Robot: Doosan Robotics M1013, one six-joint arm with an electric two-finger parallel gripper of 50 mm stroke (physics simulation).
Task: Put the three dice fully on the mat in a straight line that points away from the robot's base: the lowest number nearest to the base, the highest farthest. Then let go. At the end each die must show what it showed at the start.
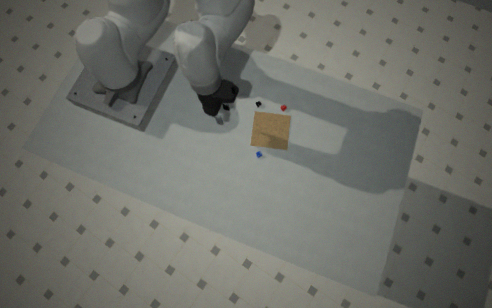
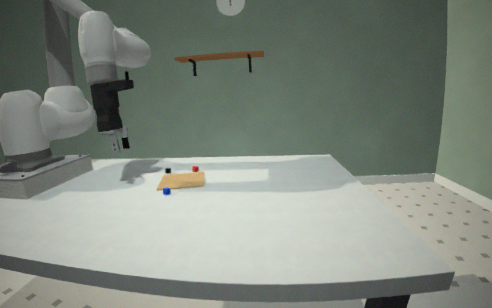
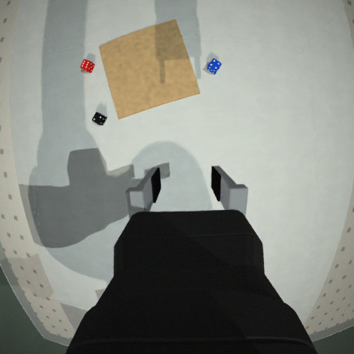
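Seen in the pictures: gripper, fingertip midpoint: (image 1: pixel 223 116) (image 2: pixel 121 150); arm's base, origin of the base link: (image 1: pixel 123 78) (image 2: pixel 31 165).
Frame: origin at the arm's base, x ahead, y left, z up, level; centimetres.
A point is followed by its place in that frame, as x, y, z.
The tan square mat (image 1: pixel 270 131) @(60.0, -1.9, -6.2) (image 2: pixel 182 180) @(60.3, -2.2, -6.1) (image 3: pixel 150 70) lies on the table. A black die (image 1: pixel 258 104) @(52.5, 6.9, -4.9) (image 2: pixel 168 170) @(52.9, 6.8, -5.3) (image 3: pixel 99 118) and a red die (image 1: pixel 283 107) @(62.2, 8.6, -4.9) (image 2: pixel 195 169) @(62.4, 8.1, -5.7) (image 3: pixel 87 65) lie on the table off one side of the mat, the black one nearer the base. A blue die (image 1: pixel 259 154) @(58.7, -12.3, -5.0) (image 2: pixel 166 191) @(58.7, -13.1, -5.4) (image 3: pixel 214 66) lies off the opposite side. All three are apart from the mat. The numbers on their top faces are too small to read surely. My gripper (image 1: pixel 223 114) @(43.2, -5.7, 5.1) (image 2: pixel 120 141) @(43.2, -5.7, 5.1) (image 3: pixel 185 177) is open and empty, above the table on the base side of the mat.
The robot's base plate (image 1: pixel 150 95) @(13.0, -3.8, 0.0) (image 2: pixel 65 175) @(14.9, 0.2, -4.3) stands at one end of the white table (image 1: pixel 200 185) @(41.4, -29.6, -6.5) (image 2: pixel 240 225) @(79.1, -29.8, -6.5) (image 3: pixel 260 125). Arm shadows fall across the table and part of the mat. A wooden shelf (image 2: pixel 220 56) hangs on the wall behind.
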